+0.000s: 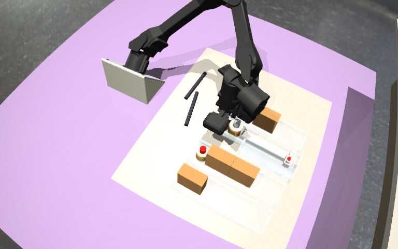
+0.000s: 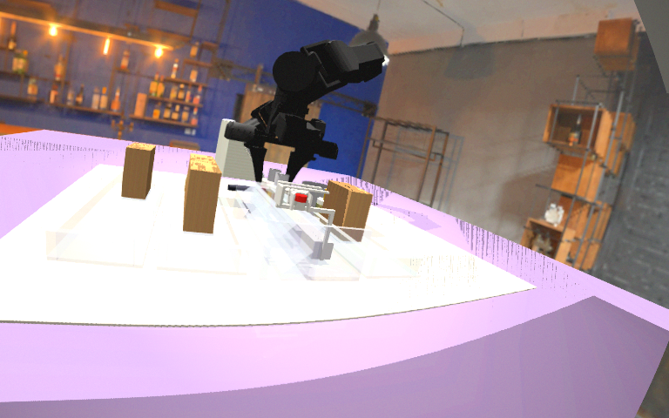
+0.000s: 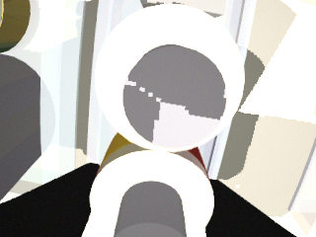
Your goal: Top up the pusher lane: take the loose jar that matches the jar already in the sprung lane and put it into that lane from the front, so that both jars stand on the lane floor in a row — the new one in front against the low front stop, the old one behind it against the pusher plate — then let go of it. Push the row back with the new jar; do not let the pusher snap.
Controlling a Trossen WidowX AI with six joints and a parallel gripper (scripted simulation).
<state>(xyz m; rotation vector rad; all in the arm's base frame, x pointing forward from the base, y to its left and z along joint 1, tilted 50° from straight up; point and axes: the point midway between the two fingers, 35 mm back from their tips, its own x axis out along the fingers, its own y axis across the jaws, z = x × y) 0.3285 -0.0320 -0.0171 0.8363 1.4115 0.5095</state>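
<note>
Right now my gripper tip is 20 mm short of the grey cylinder and 80 mm to the right of it. Round my gripper tip: red-capped jar (20 mm behind, 120 mm to the right); clear sprung lane (140 mm ahead, 50 mm to the right, 10 mm below).
</note>
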